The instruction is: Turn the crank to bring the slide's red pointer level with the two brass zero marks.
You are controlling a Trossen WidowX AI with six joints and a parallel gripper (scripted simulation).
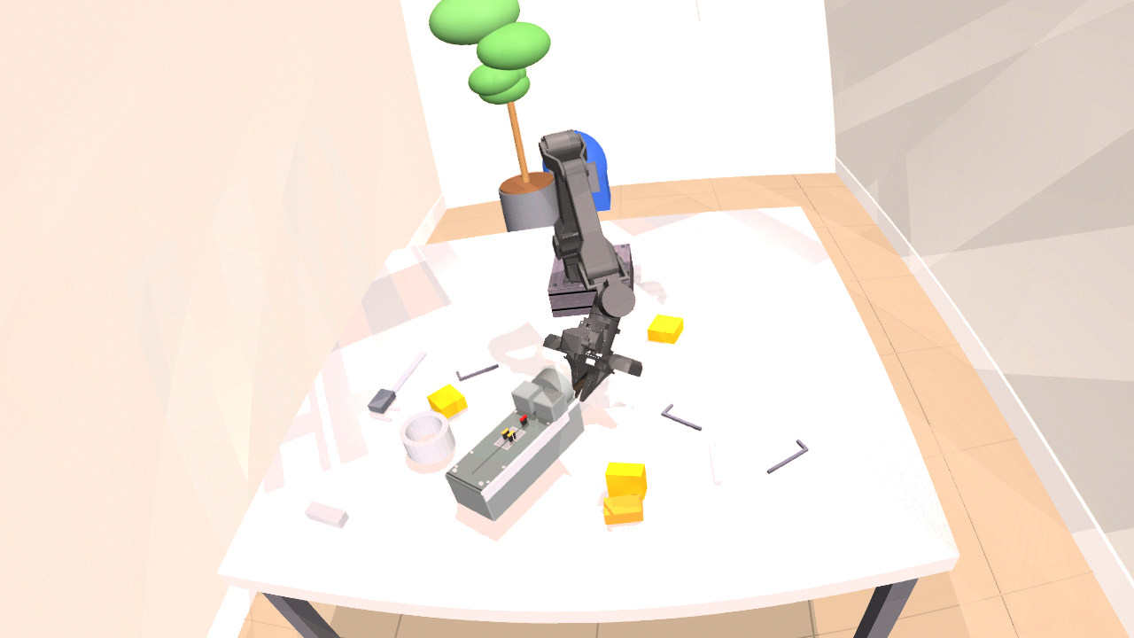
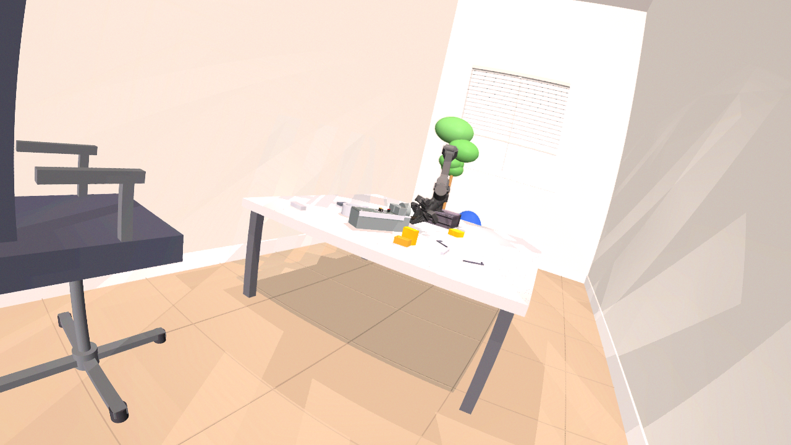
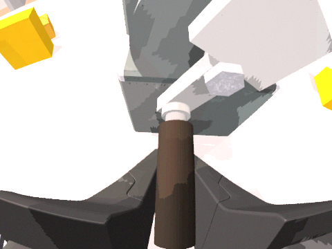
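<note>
Now: gripper tip 1 cm past the brown crank handle, 1 cm to the right of it and 3 cm below it. The rest, counted from my gripper tip: red pointer: 10 cm ahead, 7 cm to the right, 5 cm above.
</note>
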